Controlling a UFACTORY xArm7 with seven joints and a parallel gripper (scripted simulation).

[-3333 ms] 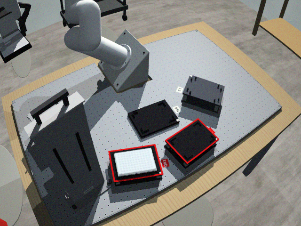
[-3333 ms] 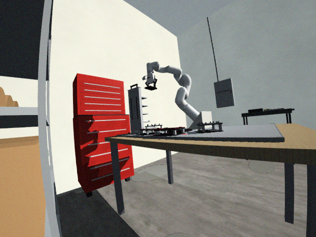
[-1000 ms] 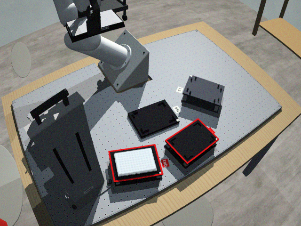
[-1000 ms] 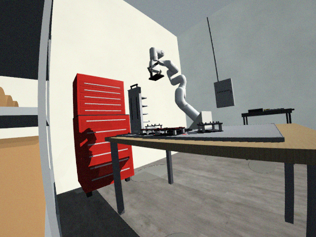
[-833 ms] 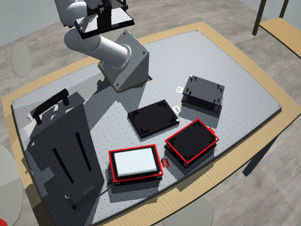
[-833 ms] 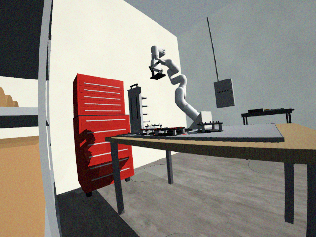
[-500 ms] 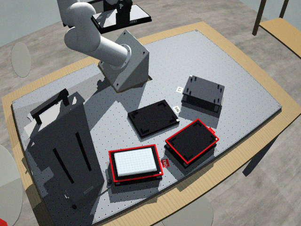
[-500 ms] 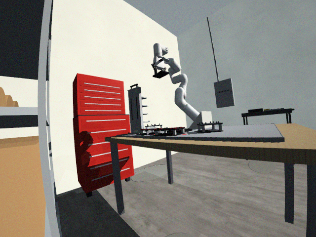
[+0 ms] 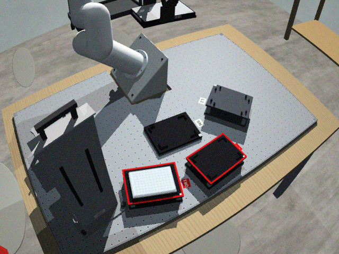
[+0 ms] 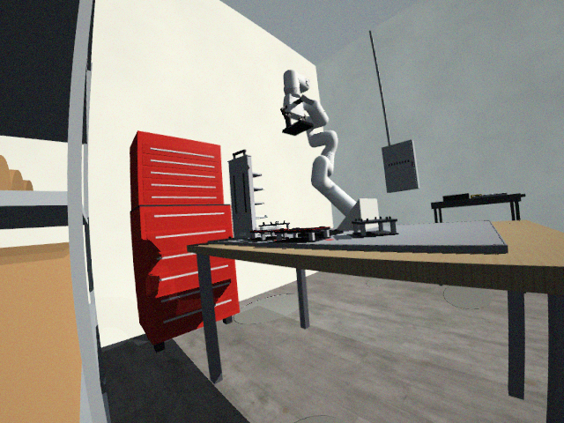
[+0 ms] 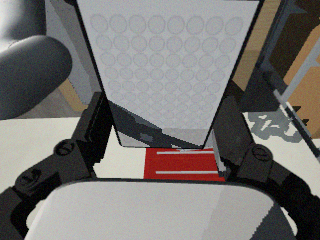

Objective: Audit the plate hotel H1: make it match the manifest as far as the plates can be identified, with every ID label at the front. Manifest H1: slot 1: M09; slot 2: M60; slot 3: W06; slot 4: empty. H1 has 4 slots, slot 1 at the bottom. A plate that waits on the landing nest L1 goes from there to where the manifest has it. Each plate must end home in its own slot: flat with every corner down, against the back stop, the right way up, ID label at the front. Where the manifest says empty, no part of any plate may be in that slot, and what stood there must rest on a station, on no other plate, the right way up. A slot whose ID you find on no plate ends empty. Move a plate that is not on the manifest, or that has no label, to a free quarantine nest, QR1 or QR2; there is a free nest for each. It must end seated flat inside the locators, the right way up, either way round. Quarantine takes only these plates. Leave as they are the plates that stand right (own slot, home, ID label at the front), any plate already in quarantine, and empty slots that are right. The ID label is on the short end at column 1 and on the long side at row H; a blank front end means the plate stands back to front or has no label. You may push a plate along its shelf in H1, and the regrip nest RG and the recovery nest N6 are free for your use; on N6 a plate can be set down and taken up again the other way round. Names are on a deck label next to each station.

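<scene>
Now: the black nest N6 51 cm below my hand, 7 cm to the left of it and 1 cm behind it. Also, from my hand: handle: 29 cm to the right, 13 cm ahead, 6 cm below; plate hotel H1: 31 cm below, 29 cm to the right, 13 cm ahead; dark-framed plate: 1 cm to the left, 1 cm below.
</scene>
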